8 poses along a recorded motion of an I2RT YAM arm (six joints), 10 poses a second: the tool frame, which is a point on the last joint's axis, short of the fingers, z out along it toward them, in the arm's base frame.
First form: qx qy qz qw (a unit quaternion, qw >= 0); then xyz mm.
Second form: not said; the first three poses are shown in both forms.
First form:
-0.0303 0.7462 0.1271 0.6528 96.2 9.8 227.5
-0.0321 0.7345 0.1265 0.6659 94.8 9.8 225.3
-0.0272 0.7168 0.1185 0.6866 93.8 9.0 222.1
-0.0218 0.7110 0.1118 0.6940 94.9 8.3 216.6
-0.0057 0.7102 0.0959 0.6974 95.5 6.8 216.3
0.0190 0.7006 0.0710 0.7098 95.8 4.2 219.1
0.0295 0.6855 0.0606 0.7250 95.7 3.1 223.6
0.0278 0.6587 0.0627 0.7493 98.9 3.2 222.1
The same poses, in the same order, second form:
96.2 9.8 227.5 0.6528 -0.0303 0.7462 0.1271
94.8 9.8 225.3 0.6659 -0.0321 0.7345 0.1265
93.8 9.0 222.1 0.6866 -0.0272 0.7168 0.1185
94.9 8.3 216.6 0.6940 -0.0218 0.7110 0.1118
95.5 6.8 216.3 0.6974 -0.0057 0.7102 0.0959
95.8 4.2 219.1 0.7098 0.0190 0.7006 0.0710
95.7 3.1 223.6 0.7250 0.0295 0.6855 0.0606
98.9 3.2 222.1 0.7493 0.0278 0.6587 0.0627

